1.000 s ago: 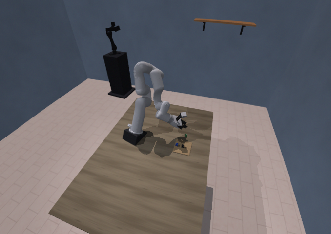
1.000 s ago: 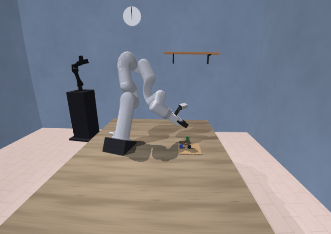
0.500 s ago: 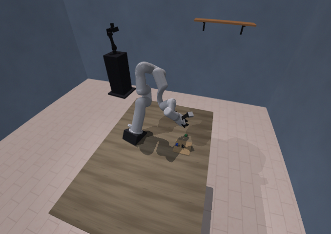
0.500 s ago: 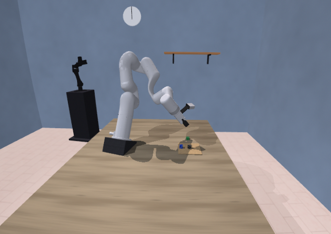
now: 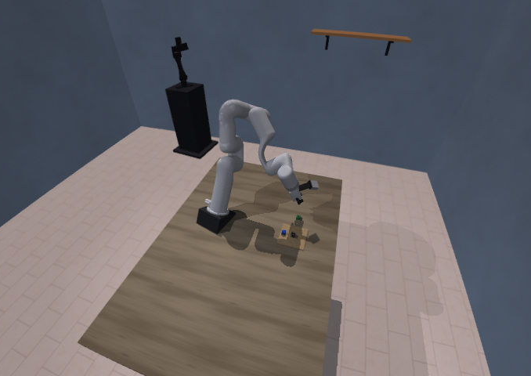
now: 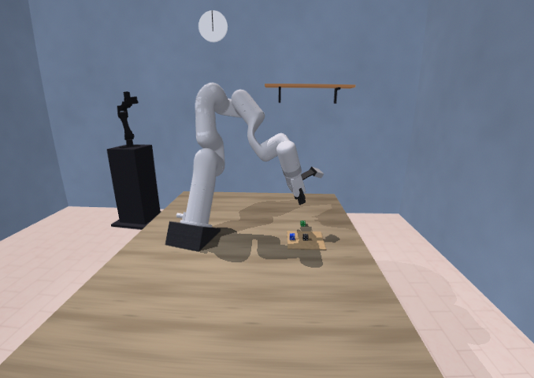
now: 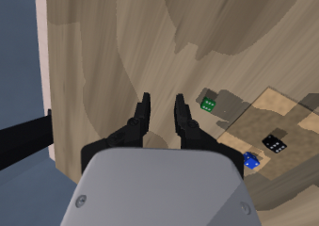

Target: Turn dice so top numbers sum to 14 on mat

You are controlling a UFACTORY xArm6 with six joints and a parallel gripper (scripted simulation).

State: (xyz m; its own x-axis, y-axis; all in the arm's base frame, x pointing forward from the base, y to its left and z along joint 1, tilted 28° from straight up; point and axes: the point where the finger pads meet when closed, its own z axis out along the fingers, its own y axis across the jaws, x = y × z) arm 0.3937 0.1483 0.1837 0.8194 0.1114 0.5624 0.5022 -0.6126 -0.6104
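My hand is 10 cm above the green die, 6 cm to the left of it and 2 cm short of it. The rest, counted from my hand: black die: 19 cm to the right, 9 cm below, 3 cm ahead; then tan mat: 19 cm to the right, 11 cm below, 3 cm ahead; then blue die: 19 cm to the right, 9 cm below, 2 cm behind.
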